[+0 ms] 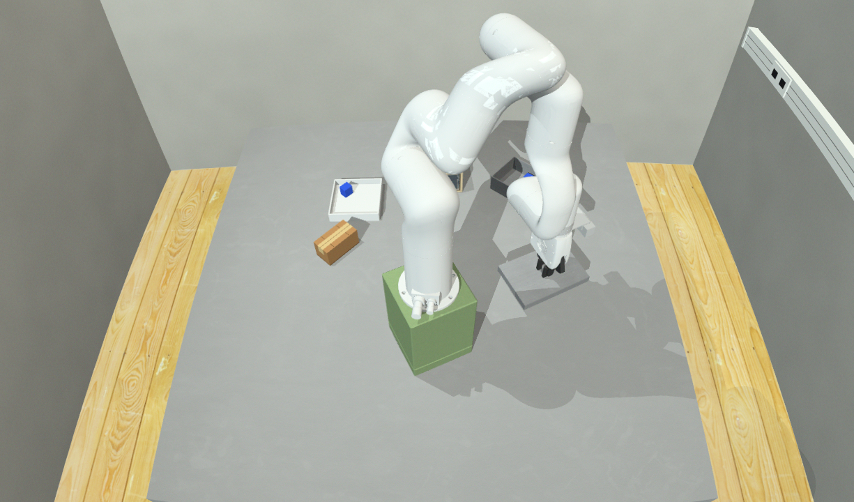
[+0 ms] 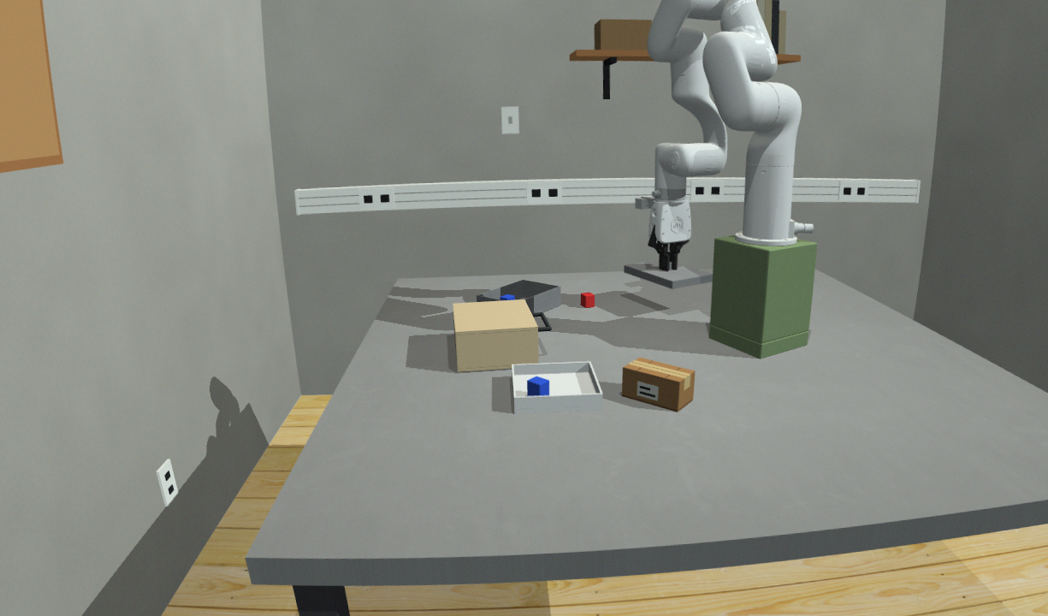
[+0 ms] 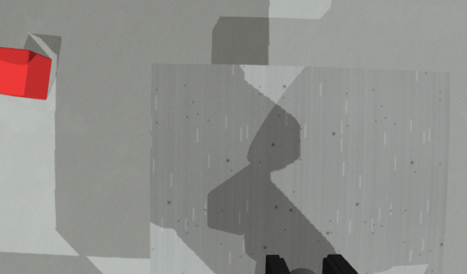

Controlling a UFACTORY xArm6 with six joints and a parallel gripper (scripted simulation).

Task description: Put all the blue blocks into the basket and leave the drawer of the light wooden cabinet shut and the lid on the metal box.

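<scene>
The dark metal box lies 37 cm ahead of my hand, 4 cm to the left of it and 9 cm below it. Also, from my hand: light wooden cabinet: 38 cm ahead, 34 cm to the left, 7 cm below; then grey metal lid: 3 cm below; then red block: 20 cm ahead, 10 cm below.
</scene>
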